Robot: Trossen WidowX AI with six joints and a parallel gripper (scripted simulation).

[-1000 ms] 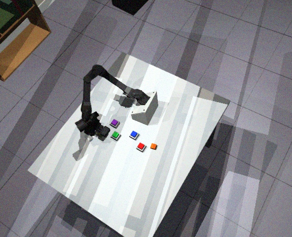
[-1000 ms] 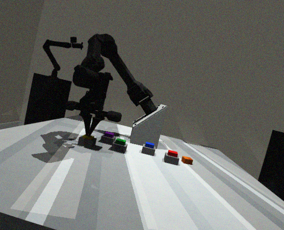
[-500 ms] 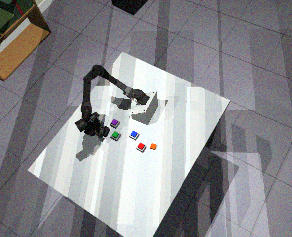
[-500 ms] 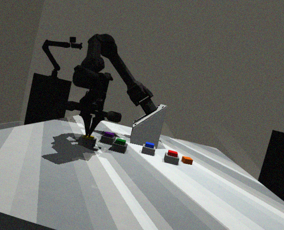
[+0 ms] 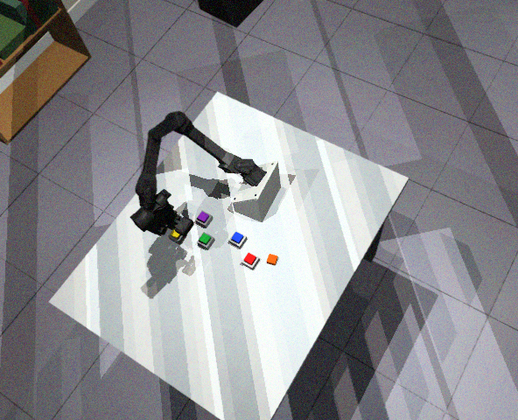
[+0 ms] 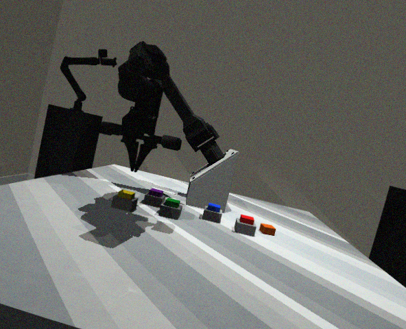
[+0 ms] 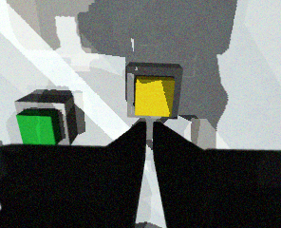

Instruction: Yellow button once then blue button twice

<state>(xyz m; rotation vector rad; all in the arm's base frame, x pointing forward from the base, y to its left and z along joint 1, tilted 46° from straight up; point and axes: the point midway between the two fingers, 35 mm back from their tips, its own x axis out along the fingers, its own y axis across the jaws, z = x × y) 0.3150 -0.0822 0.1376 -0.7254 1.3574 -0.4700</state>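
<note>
My gripper tip is now 60 mm above the yellow button. The rest, counted from my gripper tip: purple button 110 mm behind, 40 mm to the left, 60 mm below; then green button 40 mm behind, 100 mm to the left, 60 mm below; then blue button 120 mm behind, 200 mm to the left, 60 mm below.
</note>
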